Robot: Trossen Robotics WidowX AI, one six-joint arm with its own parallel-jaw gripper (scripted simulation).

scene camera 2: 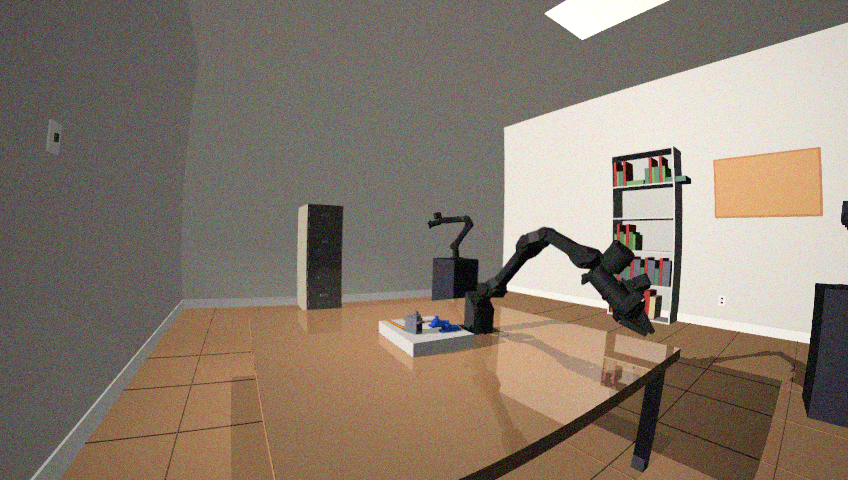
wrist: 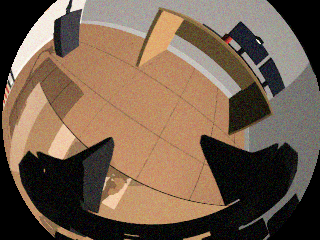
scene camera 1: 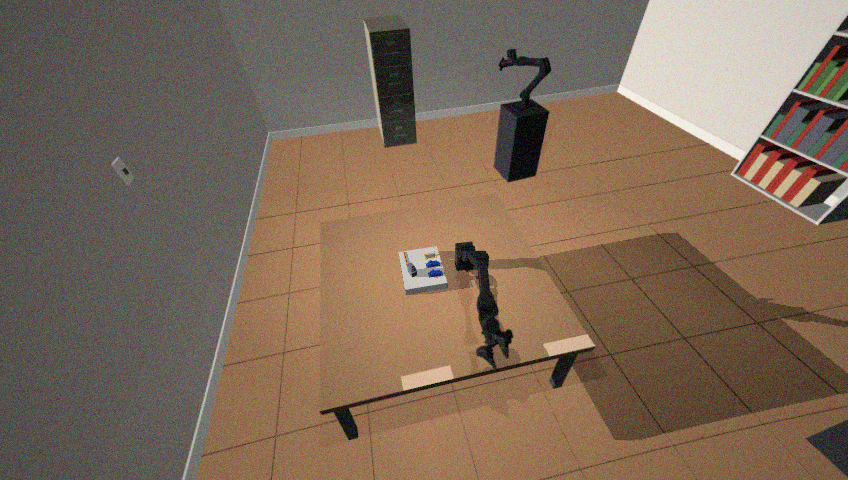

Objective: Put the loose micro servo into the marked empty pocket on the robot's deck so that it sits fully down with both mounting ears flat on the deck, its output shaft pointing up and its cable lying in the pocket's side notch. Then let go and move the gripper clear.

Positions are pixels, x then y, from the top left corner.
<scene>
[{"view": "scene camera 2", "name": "my gripper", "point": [649, 334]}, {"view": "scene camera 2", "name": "robot deck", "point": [431, 341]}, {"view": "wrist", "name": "my gripper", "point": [157, 141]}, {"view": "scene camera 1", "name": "my gripper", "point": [501, 363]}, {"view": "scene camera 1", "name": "robot deck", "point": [421, 282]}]
</scene>
